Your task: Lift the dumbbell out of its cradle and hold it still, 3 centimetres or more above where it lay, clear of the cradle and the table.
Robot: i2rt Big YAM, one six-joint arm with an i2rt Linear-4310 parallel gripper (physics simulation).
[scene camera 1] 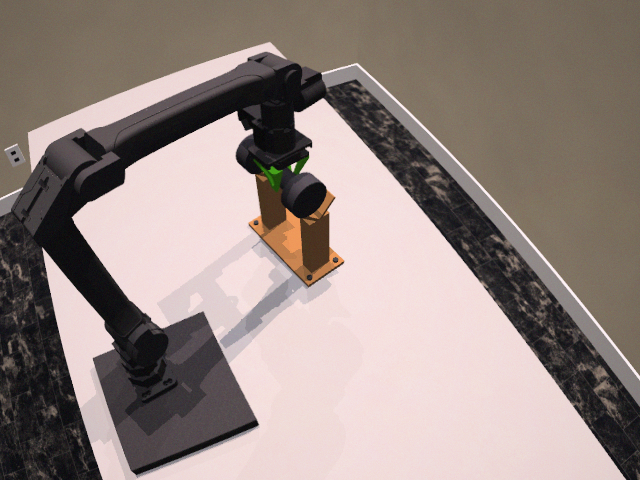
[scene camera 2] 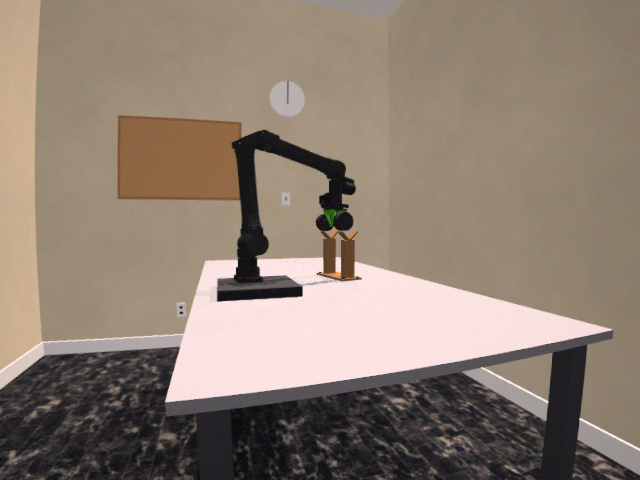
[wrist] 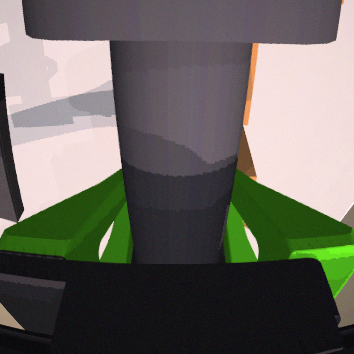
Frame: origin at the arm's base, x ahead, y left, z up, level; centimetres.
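Seen in the pictures: gripper, fingertip midpoint: [scene camera 1: 283, 185] [scene camera 2: 335, 227] [wrist: 177, 173]; arm's base, link origin: [scene camera 1: 148, 371] [scene camera 2: 248, 280].
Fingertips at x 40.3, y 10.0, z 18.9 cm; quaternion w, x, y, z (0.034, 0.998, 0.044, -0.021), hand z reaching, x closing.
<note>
Pixels of each thing's top centre, then the offset from my fingertips to it. Level surfaces: height alone.
- dark grey dumbbell, top centre: [wrist: 171, 290] [scene camera 1: 277, 157] [scene camera 2: 333, 212] dx +0.0, dy +1.4, dz +6.4 cm
- orange-brown cradle, top centre: [wrist: 239, 123] [scene camera 1: 289, 179] [scene camera 2: 338, 230] dx +2.6, dy +2.0, dz -1.6 cm
- white table, surface height: dz -22.0 cm
The dark grey dumbbell [scene camera 1: 305, 195] [scene camera 2: 343, 221] [wrist: 180, 110] hangs roughly level in my gripper [scene camera 1: 287, 178] [scene camera 2: 335, 219] [wrist: 177, 173]. The green fingers are shut on its handle, one on each side, between the two round heads. The orange-brown cradle [scene camera 1: 315, 242] [scene camera 2: 347, 258] [wrist: 251, 90] stands upright below, with two posts topped by V-shaped rests. In the scene camera 2 view the heads are above the rests, with a small gap showing. The far head is partly hidden in the scene camera 1 view, and the fingertips are hidden behind the handle in the wrist view.
The cradle's base plate rests on the white table [scene camera 1: 439, 361] [scene camera 2: 361, 330]. The arm's dark square base [scene camera 1: 227, 403] [scene camera 2: 258, 293] stands on the same table, left of the cradle in the scene camera 2 view. Walls stand beyond the table.
</note>
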